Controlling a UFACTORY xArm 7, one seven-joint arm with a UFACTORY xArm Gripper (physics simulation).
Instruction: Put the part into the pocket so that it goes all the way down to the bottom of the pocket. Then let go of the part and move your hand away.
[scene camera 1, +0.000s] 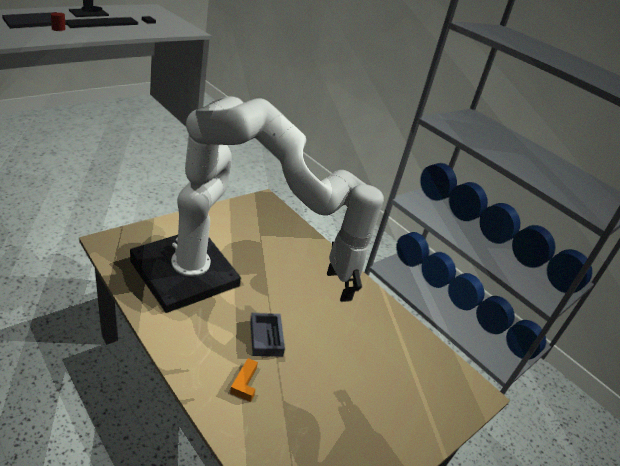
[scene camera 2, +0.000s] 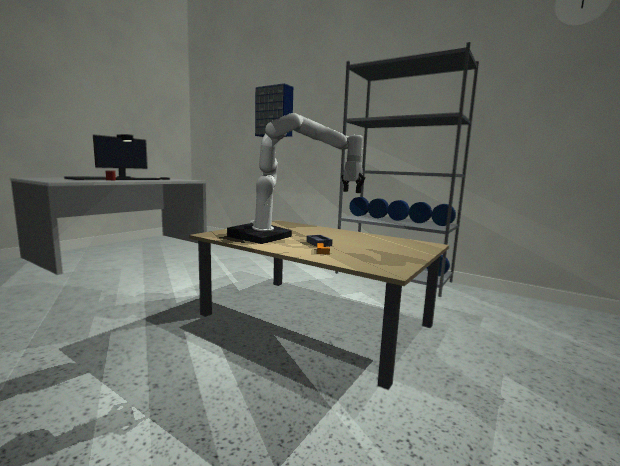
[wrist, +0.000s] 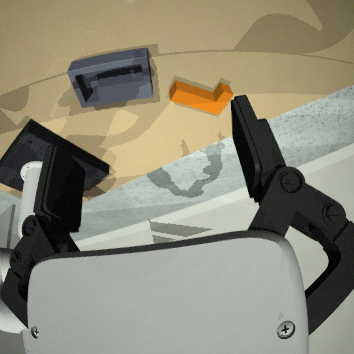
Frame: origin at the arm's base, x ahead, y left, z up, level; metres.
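Seen in the pictures: gripper, fingertip midpoint: (scene camera 1: 338, 287) (scene camera 2: 351, 192) (wrist: 144, 135); arm's base, link origin: (scene camera 1: 190, 262) (scene camera 2: 262, 228).
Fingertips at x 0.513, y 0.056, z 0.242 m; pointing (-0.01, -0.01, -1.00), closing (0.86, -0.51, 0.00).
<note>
Offsets run from my fingertips to a thing's middle. Level surfaces: height alone.
The orange L-shaped part @[dx -0.068, dy -0.211, dz -0.274 m] (scene camera 1: 243, 381) (scene camera 2: 323, 250) (wrist: 200, 101) lies flat on the table, beside and apart from the pocket block. The dark grey-blue block with the pocket @[dx -0.153, dy -0.057, dz -0.271 m] (scene camera 1: 268, 352) (scene camera 2: 319, 242) (wrist: 110, 59) sits on the table between the part and the robot base. Ridges or shadows show inside its pocket; the pocket floor is partly dark. My gripper (scene camera 1: 339, 284) (scene camera 2: 352, 189) (wrist: 144, 135) is open and empty. It hangs high above the table, off to the shelf side of the block and the part, with its fingers pointing mostly down.
The robot's black base plate (scene camera 1: 165, 295) (scene camera 2: 250, 237) (wrist: 90, 165) stands on the wooden table @[dz -0.289 m] (scene camera 1: 350, 360) (scene camera 2: 350, 269). A metal shelf rack (scene camera 1: 409, 145) (scene camera 2: 344, 150) with blue discs stands behind the table. A grey desk (scene camera 1: 177, 75) (scene camera 2: 35, 220) stands farther off.
</note>
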